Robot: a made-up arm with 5 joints. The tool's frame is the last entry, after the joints.
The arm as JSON. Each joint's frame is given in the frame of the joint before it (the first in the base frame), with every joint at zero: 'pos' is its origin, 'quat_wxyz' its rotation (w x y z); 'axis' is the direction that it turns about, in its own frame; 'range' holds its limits. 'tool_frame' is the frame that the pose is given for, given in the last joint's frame.
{
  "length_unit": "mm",
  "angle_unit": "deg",
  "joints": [
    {
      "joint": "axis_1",
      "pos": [
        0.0,
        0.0,
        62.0
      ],
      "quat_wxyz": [
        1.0,
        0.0,
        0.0,
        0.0
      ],
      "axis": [
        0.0,
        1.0,
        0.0
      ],
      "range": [
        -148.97,
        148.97
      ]
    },
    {
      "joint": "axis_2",
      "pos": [
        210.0,
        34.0,
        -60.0
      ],
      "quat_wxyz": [
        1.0,
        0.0,
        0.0,
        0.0
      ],
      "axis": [
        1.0,
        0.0,
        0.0
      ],
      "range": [
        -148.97,
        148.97
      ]
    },
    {
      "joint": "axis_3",
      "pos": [
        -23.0,
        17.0,
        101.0
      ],
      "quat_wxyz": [
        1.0,
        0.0,
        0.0,
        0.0
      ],
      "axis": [
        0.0,
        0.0,
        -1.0
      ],
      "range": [
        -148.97,
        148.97
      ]
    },
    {
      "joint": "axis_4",
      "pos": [
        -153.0,
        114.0,
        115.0
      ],
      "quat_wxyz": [
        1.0,
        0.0,
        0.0,
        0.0
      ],
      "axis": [
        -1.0,
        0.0,
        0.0
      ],
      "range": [
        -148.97,
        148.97
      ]
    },
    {
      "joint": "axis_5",
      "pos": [
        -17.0,
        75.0,
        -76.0
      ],
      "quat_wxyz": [
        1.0,
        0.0,
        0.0,
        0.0
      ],
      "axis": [
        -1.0,
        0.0,
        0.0
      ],
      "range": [
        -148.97,
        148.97
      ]
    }
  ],
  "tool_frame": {
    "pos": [
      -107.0,
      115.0,
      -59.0
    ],
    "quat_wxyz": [
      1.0,
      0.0,
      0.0,
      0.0
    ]
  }
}
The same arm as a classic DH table. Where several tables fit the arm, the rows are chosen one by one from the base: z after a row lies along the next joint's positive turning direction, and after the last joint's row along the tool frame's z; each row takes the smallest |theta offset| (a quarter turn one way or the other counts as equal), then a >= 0, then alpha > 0; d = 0 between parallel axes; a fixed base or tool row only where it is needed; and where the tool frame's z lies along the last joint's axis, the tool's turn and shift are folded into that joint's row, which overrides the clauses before.
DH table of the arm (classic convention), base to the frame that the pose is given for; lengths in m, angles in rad. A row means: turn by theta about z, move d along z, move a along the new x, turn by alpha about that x. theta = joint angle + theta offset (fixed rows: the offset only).
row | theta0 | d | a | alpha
base (fixed) | 0.0000 | 0.0620 | 0.0000 | -1.5708
axis_1 | 1.5708 | 0.0340 | 0.0600 | 1.5708
axis_2 | 1.5708 | 0.1870 | 0.0170 | 1.5708
axis_3 | 0.0000 | -0.2160 | 0.1140 | 1.5708
axis_4 | 0.7920 | 0.0000 | 0.1068 | 0.0000
axis_5 | -0.7920 | 0.2770 | 0.1150 | 1.5708
tool (fixed) | -1.5708 | -0.0590 | 0.0000 | 0.0000
Joint limits (rad, base to tool): -2.6000..2.6000 -2.6000..2.6000 -2.6000..2.6000 -2.6000..2.6000 -2.6000..2.6000

